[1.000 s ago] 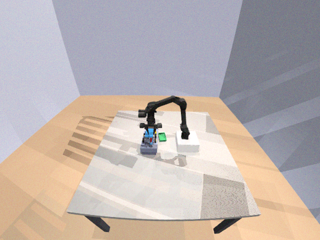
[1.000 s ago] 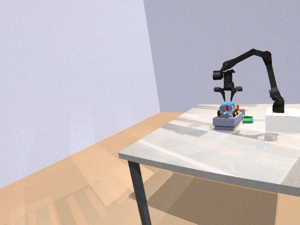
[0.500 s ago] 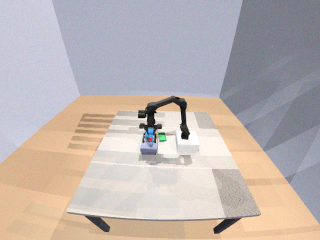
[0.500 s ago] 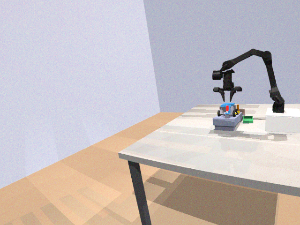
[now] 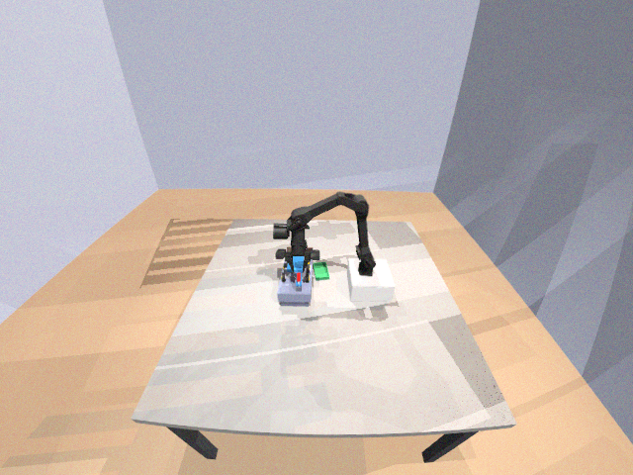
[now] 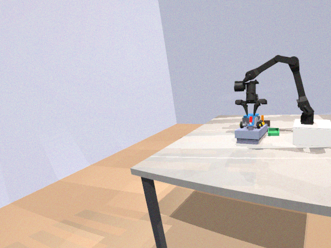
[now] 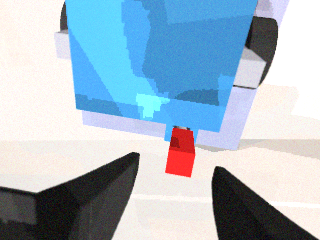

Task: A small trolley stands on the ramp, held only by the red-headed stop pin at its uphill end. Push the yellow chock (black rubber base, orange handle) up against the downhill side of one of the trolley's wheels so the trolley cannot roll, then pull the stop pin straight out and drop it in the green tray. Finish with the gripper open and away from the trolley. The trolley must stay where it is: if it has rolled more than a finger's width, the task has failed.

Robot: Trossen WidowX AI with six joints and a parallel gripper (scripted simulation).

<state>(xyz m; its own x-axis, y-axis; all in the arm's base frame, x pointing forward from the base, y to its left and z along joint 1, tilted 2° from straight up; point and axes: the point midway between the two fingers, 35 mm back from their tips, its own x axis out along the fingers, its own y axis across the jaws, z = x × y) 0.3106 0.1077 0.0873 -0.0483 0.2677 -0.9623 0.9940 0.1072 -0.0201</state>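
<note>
Now: gripper tip 4 cm above the red-headed stop pin and 1 cm to the right of it. Round my gripper tip: yellow chock 17 cm to the right, 9 cm below, 1 cm behind; then trolley 8 cm to the right, 6 cm below, 3 cm ahead; then grey ramp block 12 cm below, 8 cm to the right, 3 cm ahead.
</note>
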